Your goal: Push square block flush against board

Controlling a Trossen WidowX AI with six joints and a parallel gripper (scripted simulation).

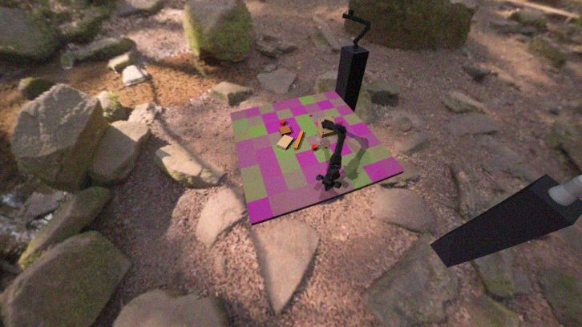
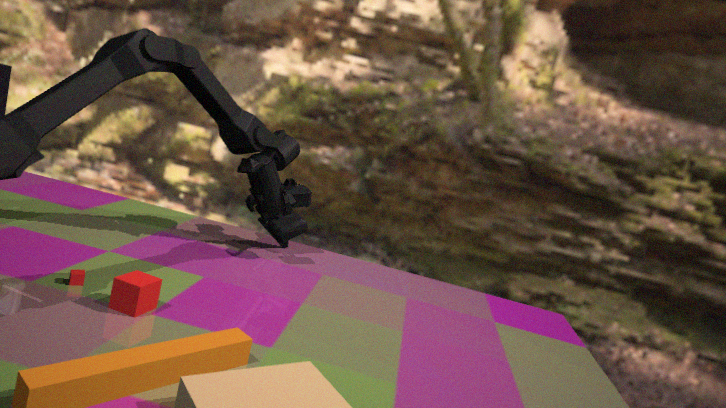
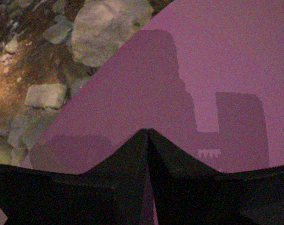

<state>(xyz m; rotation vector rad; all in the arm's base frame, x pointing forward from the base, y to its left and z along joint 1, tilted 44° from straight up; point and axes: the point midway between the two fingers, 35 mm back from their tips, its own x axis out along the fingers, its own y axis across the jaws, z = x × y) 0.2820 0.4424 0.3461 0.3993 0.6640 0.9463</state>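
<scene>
My gripper tip is now 580 mm to the left of the tan rectangular block, 110 mm short of it and 10 mm below it. From my gripper tip the other things lie so: square block (730 mm to the right, 60 mm ahead, 10 mm above); orange board (560 mm to the right, 20 mm behind, 10 mm above).
</scene>
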